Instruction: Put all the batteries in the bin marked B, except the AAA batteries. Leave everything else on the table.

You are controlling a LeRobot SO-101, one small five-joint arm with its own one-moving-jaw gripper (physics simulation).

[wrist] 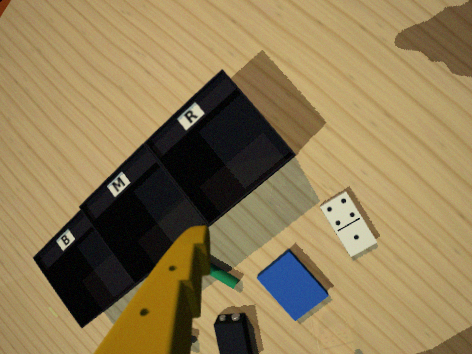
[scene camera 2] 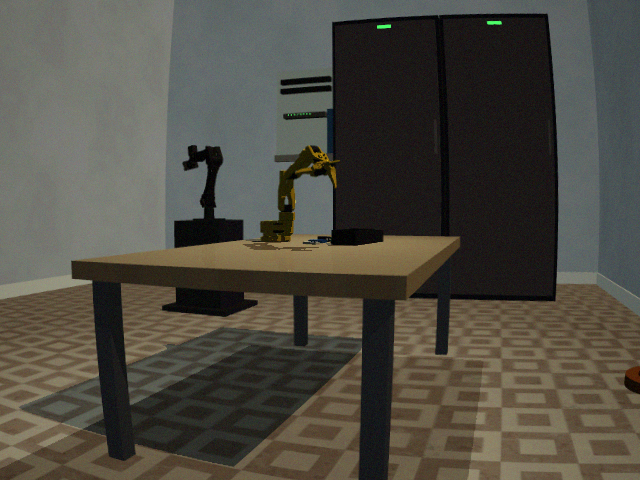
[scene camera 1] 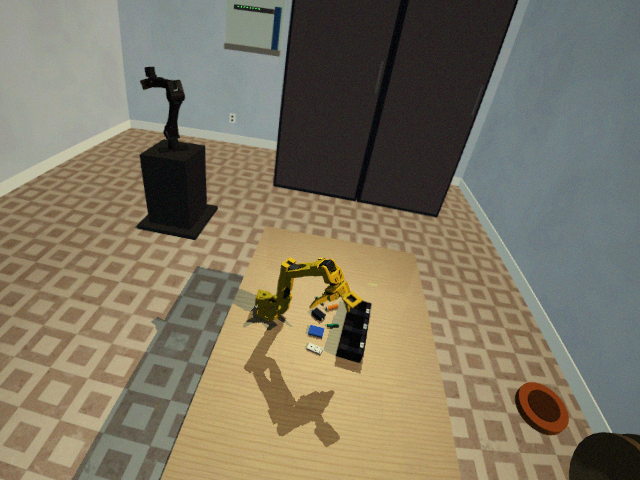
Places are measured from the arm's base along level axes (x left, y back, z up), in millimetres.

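Pixels of known places: hand, its tool point: (wrist: 208, 243) (scene camera 2: 334, 187) (scene camera 1: 347, 311); arm's base, origin of its link: (scene camera 2: 281, 240) (scene camera 1: 275, 310).
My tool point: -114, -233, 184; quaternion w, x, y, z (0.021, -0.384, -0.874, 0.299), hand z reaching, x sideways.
Note:
Ahead of a thing's pixels: the offset from my tool point to its top centre, as dx, dy, dz. "spot": to the spot under its first point. Level surfaces: height alone.
My gripper (scene camera 1: 329, 300) (scene camera 2: 330, 176) (wrist: 194, 245) is fully open and empty, high above the table; one notched jaw shows in the wrist view. It overlaps the lower edge of the M bin there. Bin B @(spot: +191, -104, -149) (scene camera 1: 367, 305) (wrist: 65, 240) is the end compartment of a black three-part tray. A black battery with two round terminals @(+127, +74, -166) (scene camera 1: 317, 314) (wrist: 234, 335) lies on the table. A green cylinder @(+91, +18, -173) (scene camera 1: 332, 325) (wrist: 224, 278) lies beside the tray, partly hidden by the jaw in the wrist view. An orange cylinder @(+176, +28, -169) (scene camera 1: 332, 306) lies near the black battery. No battery is visible inside bin B.
Bin M @(+83, -60, -137) (scene camera 1: 365, 326) (wrist: 118, 184) and bin R @(spot: -4, -78, -141) (scene camera 1: 361, 344) (wrist: 191, 116) adjoin bin B. A blue block @(+49, +75, -174) (scene camera 1: 315, 331) (wrist: 293, 285) and a white domino @(-23, +72, -176) (scene camera 1: 314, 348) (wrist: 348, 224) lie on the wooden table @(dz -184) (scene camera 1: 310, 454) (scene camera 2: 237, 263). A dark end (wrist: 194, 339) peeks out beside the jaw.

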